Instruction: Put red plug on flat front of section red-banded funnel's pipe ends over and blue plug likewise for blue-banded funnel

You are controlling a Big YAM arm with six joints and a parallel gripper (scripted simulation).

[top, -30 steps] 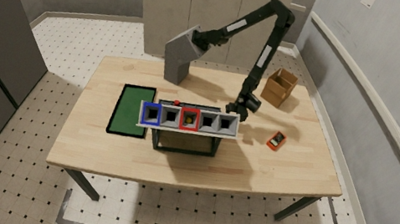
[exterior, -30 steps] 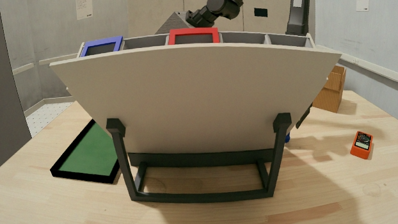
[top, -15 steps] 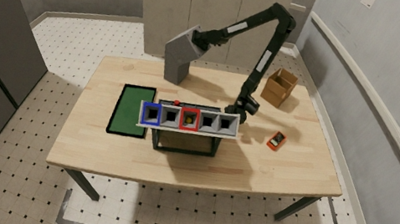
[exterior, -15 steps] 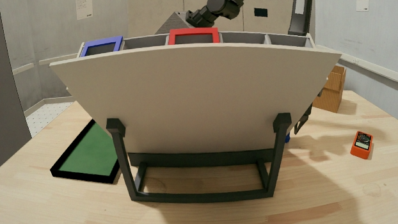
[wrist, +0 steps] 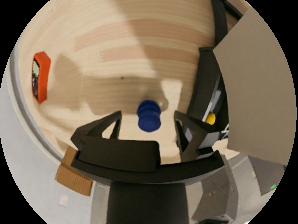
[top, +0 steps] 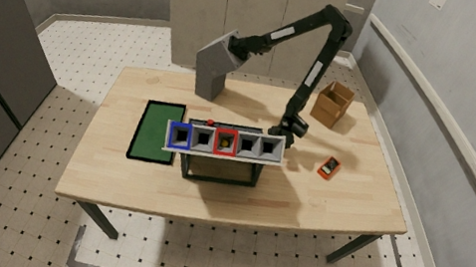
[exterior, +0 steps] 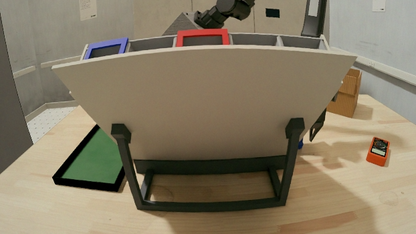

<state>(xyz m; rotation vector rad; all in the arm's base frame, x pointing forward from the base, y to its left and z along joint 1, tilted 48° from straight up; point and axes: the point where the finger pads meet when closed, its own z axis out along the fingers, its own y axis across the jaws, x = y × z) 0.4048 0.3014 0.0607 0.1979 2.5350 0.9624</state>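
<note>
My hand is 1 cm above the blue plug. From my hand the other things lie so: red plug (7 cm behind, 34 cm to the right); then pale cover (12 cm ahead, 26 cm to the right, 18 cm above); then orange device (10 cm ahead, 27 cm to the left, 1 cm below).
</note>
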